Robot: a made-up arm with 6 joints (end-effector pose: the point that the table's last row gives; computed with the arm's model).
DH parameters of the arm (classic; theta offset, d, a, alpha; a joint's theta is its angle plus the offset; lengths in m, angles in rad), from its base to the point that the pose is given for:
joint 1: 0 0.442 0 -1.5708
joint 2: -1.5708 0 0.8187 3.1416
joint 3: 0 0 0 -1.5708
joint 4: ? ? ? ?
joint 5: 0 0.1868 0 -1.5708
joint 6: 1.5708 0 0 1.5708
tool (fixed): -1.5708 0 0 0
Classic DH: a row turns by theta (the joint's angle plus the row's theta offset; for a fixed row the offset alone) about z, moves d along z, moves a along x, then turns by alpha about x.
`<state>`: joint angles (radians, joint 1 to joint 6).
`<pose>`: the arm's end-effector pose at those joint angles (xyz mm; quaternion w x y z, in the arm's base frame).
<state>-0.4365 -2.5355 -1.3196 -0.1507 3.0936 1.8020</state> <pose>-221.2 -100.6 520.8 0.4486 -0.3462 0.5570 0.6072</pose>
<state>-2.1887 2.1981 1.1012 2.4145 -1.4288 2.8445</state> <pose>-548.9 -1013.2 -704.4 0.1333 -0.0688 -0.3090 -0.9392</pose>
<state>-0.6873 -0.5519 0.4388 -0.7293 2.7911 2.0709</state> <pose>4.3 -183.7 1750.1 0.2667 -0.2731 0.3230 0.8660</pose>
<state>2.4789 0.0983 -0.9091 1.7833 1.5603 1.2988</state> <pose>-551.2 380.2 667.8 0.3508 -0.3799 0.7026 -0.4888</pose>
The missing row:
joint 4: 0 -0.812 0 1.5708
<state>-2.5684 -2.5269 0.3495 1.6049 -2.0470 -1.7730</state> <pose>1099.6 702.2 -194.2 0.0748 0.2665 0.9609 -0.0105</pose>
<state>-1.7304 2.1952 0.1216 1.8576 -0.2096 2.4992</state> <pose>-16.2 -432.9 -834.5 0.3050 -0.5847 0.0106 0.7517</pose>
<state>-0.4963 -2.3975 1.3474 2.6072 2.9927 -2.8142</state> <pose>-951.6 698.1 -699.4 0.7888 -0.4712 -0.2312 -0.3199</pose>
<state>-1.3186 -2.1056 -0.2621 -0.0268 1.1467 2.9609</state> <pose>-410.0 842.6 808.1 0.5927 0.1165 0.0293 0.7964</pose>
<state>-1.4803 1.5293 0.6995 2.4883 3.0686 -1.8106</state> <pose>278.8 -1430.5 -46.5 0.3802 0.5875 0.1596 0.6963</pose>
